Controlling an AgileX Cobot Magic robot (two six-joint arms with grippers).
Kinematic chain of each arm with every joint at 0, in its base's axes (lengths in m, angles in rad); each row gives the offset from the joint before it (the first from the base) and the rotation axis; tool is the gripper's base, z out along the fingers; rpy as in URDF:
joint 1: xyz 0 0 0.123 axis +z
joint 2: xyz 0 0 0 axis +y
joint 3: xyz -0.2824 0 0.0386 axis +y
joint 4: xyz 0.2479 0 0.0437 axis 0.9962 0 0.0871
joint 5: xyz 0 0 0 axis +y
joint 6: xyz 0.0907 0 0.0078 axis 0.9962 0 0.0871
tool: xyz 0 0 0 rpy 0 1.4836 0
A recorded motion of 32 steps. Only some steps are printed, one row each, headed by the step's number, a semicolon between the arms.
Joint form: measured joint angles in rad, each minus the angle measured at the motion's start. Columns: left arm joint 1, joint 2, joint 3, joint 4, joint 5, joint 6; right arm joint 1, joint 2, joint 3, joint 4, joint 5, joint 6.
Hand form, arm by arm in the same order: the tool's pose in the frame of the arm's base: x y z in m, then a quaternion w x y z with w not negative. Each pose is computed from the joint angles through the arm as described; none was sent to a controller.
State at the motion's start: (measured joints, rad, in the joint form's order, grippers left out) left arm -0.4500 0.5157 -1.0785 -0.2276 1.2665 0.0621; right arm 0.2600 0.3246 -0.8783 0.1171 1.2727 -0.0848
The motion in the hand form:
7: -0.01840 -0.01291 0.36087 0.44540 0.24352 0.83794 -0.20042; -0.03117 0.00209 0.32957 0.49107 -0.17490 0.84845 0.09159
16: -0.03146 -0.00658 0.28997 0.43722 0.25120 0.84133 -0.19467; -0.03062 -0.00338 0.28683 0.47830 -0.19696 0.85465 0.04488
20: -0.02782 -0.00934 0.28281 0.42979 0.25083 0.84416 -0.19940; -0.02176 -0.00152 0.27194 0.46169 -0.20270 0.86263 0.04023
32: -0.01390 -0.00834 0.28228 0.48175 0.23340 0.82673 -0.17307; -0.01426 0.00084 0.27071 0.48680 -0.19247 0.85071 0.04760
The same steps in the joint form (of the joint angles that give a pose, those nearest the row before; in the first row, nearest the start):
7: 0.0000 -0.2645 0.2164 0.0000 0.0042 0.0021; 0.0000 -0.2259 0.1224 -0.0016 0.0018 -0.0321
16: 0.0000 -0.5003 0.4774 0.0001 0.0022 0.0206; 0.0000 -0.3440 0.2764 -0.0643 0.0056 -0.0958
20: 0.0000 -0.5021 0.5106 -0.0119 -0.0152 0.0221; 0.0020 -0.3457 0.3414 -0.0689 -0.0194 -0.1059
32: 0.0000 -0.5020 0.5492 0.0607 -0.1559 0.0243; 0.0020 -0.3457 0.3713 -0.0633 -0.1076 -0.0918

